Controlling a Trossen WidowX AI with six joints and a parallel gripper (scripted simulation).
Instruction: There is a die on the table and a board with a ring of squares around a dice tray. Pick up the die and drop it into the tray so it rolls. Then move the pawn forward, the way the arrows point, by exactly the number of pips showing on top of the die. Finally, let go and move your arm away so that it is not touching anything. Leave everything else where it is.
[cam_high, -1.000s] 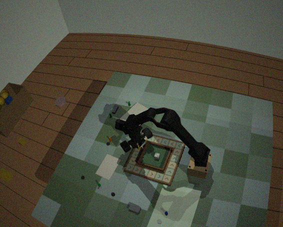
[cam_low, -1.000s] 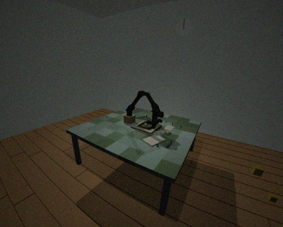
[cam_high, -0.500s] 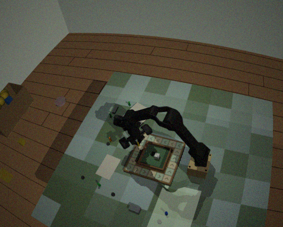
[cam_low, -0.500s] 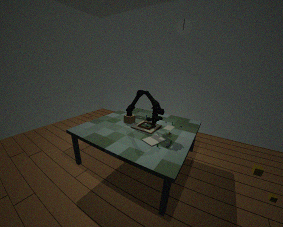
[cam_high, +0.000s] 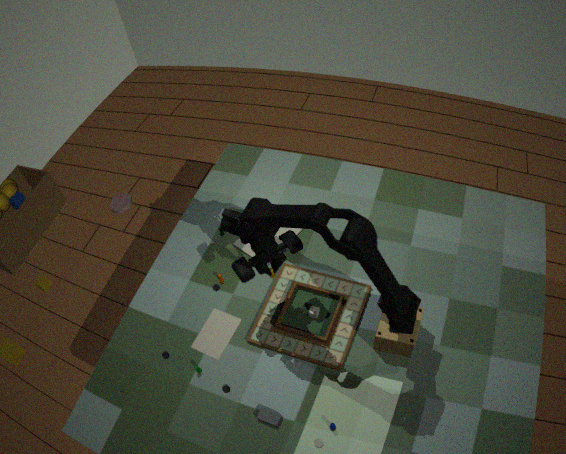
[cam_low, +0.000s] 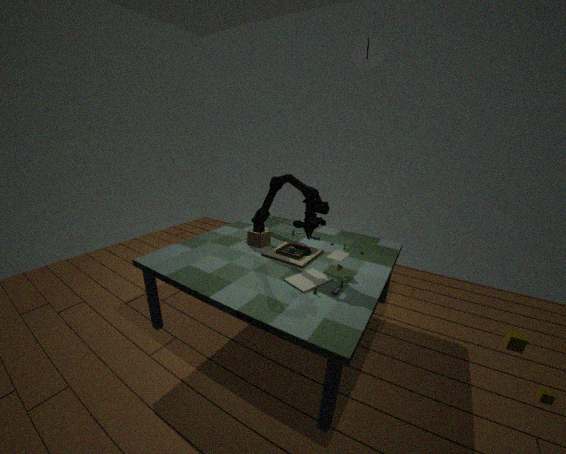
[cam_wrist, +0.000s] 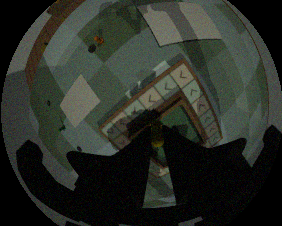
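Now: the dark green dice tray 100 mm behind my gripper tip, 40 mm to the left of it and 140 mm below it. The rest, counted from my gripper tip: orange pawn: 200 mm ahead, 40 mm to the right, 130 mm below; then die: 120 mm behind, 40 mm to the left, 120 mm below; then yellow pawn: right at my gripper tip.
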